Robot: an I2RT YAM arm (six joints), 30 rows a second.
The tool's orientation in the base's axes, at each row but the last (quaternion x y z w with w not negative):
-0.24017, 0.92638, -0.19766, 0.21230
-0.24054, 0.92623, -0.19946, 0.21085
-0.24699, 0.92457, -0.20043, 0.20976
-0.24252, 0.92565, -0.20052, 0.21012
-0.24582, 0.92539, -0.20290, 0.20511
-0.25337, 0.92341, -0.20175, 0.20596
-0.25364, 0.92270, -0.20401, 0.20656
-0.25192, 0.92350, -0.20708, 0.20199
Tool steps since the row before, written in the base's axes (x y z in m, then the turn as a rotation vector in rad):
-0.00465, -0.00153, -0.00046, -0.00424, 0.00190, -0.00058
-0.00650, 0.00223, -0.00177, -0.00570, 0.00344, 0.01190
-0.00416, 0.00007, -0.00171, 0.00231, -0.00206, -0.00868
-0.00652, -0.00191, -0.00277, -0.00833, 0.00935, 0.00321
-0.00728, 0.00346, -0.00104, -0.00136, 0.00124, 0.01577
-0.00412, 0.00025, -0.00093, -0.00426, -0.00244, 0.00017
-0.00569, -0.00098, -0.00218, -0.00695, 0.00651, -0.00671
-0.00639, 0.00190, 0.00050, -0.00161, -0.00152, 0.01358
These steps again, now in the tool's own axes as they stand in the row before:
0.00464, 0.00066, -0.00148, 0.00254, 0.00333, -0.00209
0.00451, 0.00498, -0.00229, -0.00079, -0.00078, -0.01359
0.00374, 0.00242, -0.00062, 0.00180, 0.00161, 0.00889
0.00700, 0.00216, -0.00035, 0.00069, 0.00902, -0.00924
0.00422, 0.00596, -0.00357, -0.00400, -0.00602, -0.01414
0.00336, 0.00223, -0.00128, 0.00465, -0.00037, -0.00154
0.00562, 0.00246, -0.00068, 0.00373, 0.01103, 0.00044
0.00388, 0.00369, -0.00400, -0.00154, -0.00716, -0.01165

